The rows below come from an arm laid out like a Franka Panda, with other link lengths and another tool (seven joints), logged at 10 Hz.
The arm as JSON. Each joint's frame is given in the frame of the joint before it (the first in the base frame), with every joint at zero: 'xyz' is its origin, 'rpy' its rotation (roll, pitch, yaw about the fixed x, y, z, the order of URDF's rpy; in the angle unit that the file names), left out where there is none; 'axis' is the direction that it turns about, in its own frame. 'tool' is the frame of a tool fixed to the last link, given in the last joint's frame.
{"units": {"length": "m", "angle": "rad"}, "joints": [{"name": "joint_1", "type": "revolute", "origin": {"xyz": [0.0, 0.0, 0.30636]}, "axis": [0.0, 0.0, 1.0]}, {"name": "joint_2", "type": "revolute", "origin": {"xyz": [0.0, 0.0, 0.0]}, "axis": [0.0, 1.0, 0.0]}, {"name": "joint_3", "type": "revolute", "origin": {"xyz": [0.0, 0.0, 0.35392]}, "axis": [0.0, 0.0, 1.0]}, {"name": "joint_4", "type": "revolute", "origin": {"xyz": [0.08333, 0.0, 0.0]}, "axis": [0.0, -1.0, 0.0]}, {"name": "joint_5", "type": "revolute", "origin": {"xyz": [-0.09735, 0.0, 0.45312]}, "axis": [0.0, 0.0, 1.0]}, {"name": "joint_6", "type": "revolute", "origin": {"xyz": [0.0, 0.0, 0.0]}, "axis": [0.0, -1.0, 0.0]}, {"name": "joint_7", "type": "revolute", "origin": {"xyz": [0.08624, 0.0, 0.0]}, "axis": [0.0, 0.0, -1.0]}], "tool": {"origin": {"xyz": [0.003, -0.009, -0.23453], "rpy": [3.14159, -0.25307, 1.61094]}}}
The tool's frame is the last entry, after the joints.
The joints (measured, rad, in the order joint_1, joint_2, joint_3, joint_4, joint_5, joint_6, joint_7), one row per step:
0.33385 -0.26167 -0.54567 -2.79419 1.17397 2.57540 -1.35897
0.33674 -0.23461 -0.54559 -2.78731 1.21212 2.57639 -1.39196
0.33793 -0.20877 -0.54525 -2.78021 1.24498 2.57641 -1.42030
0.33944 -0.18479 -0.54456 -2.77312 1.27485 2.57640 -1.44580
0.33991 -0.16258 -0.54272 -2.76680 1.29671 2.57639 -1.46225
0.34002 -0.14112 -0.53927 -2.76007 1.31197 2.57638 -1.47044
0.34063 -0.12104 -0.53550 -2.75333 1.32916 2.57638 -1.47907
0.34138 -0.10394 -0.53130 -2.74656 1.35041 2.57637 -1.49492
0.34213 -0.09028 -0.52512 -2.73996 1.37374 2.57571 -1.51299
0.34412 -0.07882 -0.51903 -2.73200 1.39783 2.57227 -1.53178
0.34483 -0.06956 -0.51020 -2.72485 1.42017 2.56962 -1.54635
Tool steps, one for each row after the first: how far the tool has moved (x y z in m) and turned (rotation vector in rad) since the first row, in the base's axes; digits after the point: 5 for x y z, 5 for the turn. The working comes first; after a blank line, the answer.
Tool pose at each row, in the base's axes (x y z in m, rotation vector in rad; the steps are taken from these numbers as rounded here):
0.45496 -0.02315 0.13066 -1.63211 -2.06110 -1.25469
0.45580 -0.02449 0.12337 -1.64093 -2.06034 -1.25245
0.45656 -0.02634 0.11650 -1.65049 -2.05937 -1.24863
0.45744 -0.02786 0.11027 -1.65886 -2.05950 -1.24457
0.45779 -0.02922 0.10421 -1.66820 -2.05777 -1.23615
0.45816 -0.03011 0.09844 -1.67766 -2.05476 -1.22391
0.45886 -0.03053 0.09325 -1.68676 -2.05131 -1.21451
0.46035 -0.03046 0.08940 -1.69090 -2.05325 -1.21155
0.46259 -0.02905 0.08698 -1.69052 -2.05747 -1.21397
0.46606 -0.02636 0.08610 -1.68506 -2.06238 -1.22237
0.46949 -0.02290 0.08576 -1.68014 -2.06566 -1.23084

0.00084 -0.00134 -0.00729 -0.00332 0.00123 -0.00571
0.00160 -0.00319 -0.01416 -0.00719 0.00353 -0.01157
0.00248 -0.00471 -0.02039 -0.01142 0.00546 -0.01643
0.00283 -0.00607 -0.02645 -0.01594 0.01116 -0.02111
0.00320 -0.00696 -0.03222 -0.02070 0.02000 -0.02510
0.00390 -0.00738 -0.03741 -0.02433 0.02721 -0.02960
0.00539 -0.00731 -0.04126 -0.02792 0.02772 -0.03160
0.00763 -0.00590 -0.04368 -0.02988 0.02388 -0.03147
0.01110 -0.00321 -0.04456 -0.02881 0.01622 -0.02914
0.01453 0.00025 -0.04490 -0.02689 0.00934 -0.02739

